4 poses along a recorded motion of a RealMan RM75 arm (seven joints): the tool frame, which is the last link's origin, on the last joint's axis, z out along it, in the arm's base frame.
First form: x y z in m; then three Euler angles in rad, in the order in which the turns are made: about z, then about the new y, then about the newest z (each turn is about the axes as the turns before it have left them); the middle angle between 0 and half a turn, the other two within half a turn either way.
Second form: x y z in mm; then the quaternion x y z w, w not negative. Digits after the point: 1 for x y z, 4 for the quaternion.
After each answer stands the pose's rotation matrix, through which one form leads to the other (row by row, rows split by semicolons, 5 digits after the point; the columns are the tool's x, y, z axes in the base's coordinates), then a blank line. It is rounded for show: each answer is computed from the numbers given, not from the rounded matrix.
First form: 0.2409, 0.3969, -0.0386, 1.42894, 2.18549, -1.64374
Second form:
240.9, 396.9, -38.6, -0.8874, 0.0306, -0.0493, 0.4574
0.99326 -0.00917 0.11550; -0.09940 -0.57970 0.80874; 0.05954 -0.81478 -0.57671

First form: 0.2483, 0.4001, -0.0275, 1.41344, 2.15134, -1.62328
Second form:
248.3, 400.1, -27.5, -0.8787, 0.0461, -0.0498, 0.4725
0.99079 -0.03402 0.13103; -0.12807 -0.54918 0.82583; 0.04386 -0.83501 -0.54848

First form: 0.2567, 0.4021, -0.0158, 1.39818, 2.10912, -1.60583
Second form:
256.7, 402.1, -15.8, -0.8676, 0.0598, -0.0512, 0.4910
0.98762 -0.05350 0.14747; -0.15396 -0.51078 0.84581; 0.03007 -0.85804 -0.51270

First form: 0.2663, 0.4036, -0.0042, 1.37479, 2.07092, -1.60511
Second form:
266.3, 403.6, -4.2, -0.8573, 0.0695, -0.0586, 0.5068
0.98348 -0.05969 0.17090; -0.17850 -0.47676 0.86072; 0.03011 -0.87701 -0.47953

